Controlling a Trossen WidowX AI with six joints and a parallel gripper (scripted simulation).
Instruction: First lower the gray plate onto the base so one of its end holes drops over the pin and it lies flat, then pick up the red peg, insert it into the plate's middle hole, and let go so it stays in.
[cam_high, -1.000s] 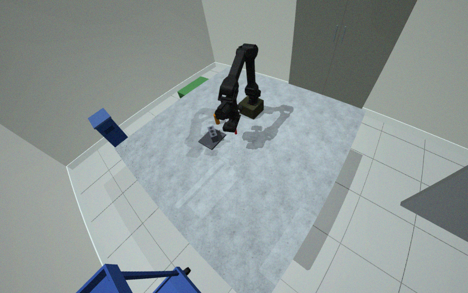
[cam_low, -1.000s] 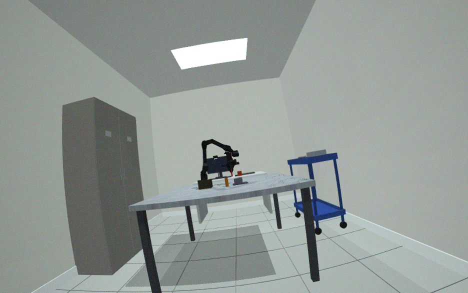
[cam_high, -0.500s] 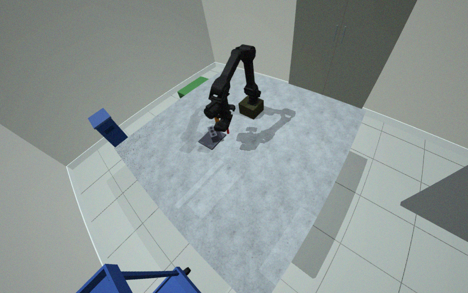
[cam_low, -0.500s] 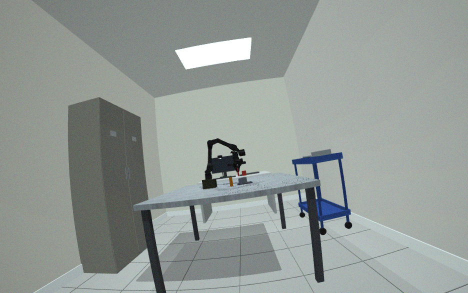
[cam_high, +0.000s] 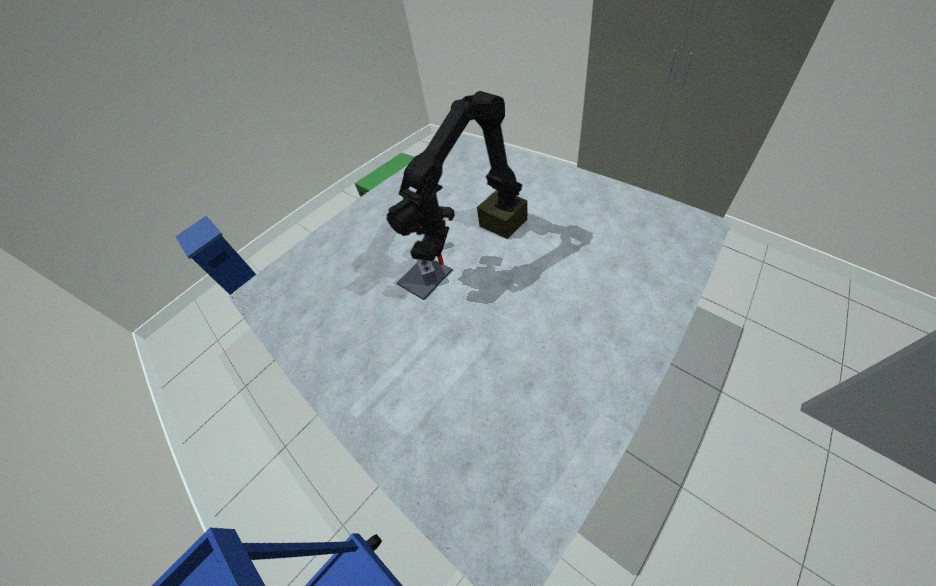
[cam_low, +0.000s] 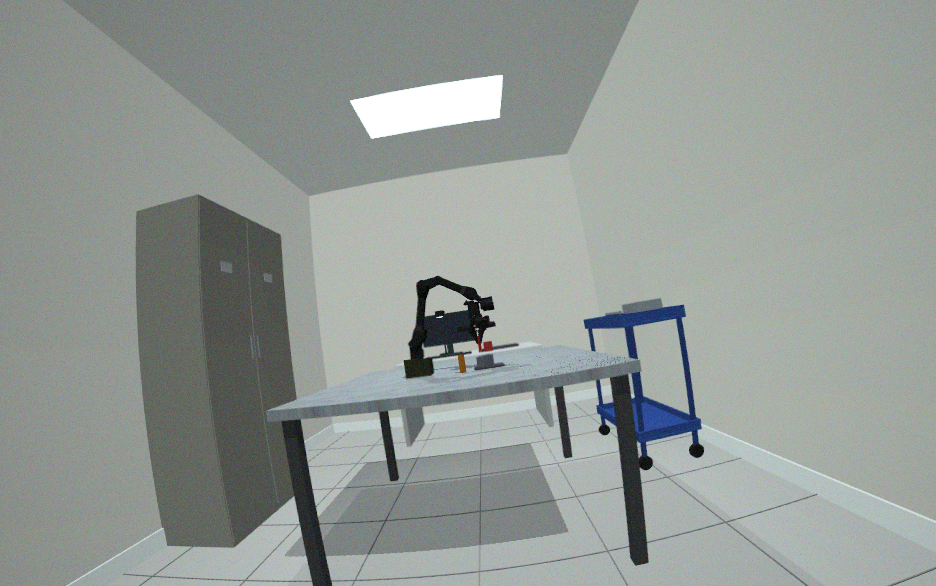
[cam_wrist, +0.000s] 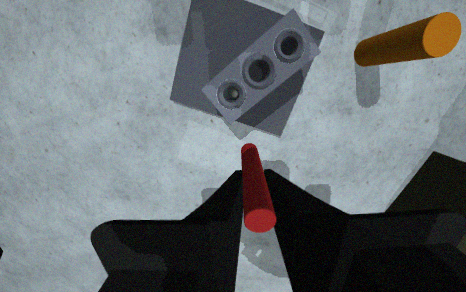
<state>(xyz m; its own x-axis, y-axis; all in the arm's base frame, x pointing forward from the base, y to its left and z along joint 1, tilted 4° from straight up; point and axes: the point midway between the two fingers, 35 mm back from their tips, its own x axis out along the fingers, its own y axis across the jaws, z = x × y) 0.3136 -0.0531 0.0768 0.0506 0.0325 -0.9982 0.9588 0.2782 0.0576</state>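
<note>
Right now my gripper tip is 1 cm short of the gray plate, 7 cm to the left of it and 7 cm above it. Also, from my gripper tip: orange cylinder (11 cm behind, 12 cm to the right, 8 cm below); then red peg (right at my gripper tip); then flat square base (2 cm ahead, 6 cm to the right, 11 cm below).
</note>
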